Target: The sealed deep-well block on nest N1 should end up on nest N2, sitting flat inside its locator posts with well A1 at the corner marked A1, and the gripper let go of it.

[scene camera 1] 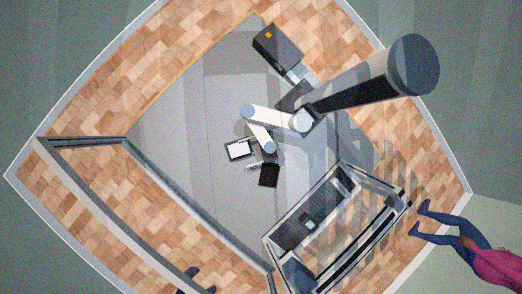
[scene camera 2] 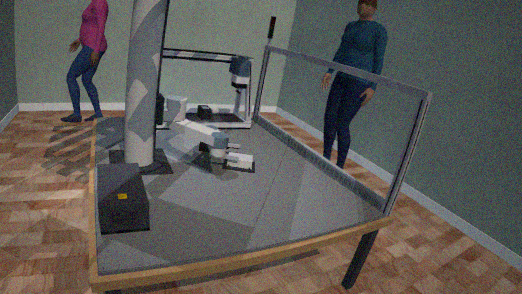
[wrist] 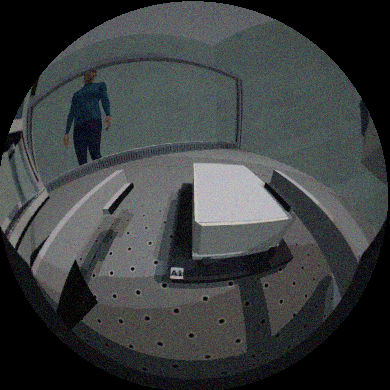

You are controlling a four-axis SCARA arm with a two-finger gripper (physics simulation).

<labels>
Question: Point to a sealed deep-well block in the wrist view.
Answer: At 233,214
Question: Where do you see a nest N2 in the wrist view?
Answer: At 220,269
</labels>
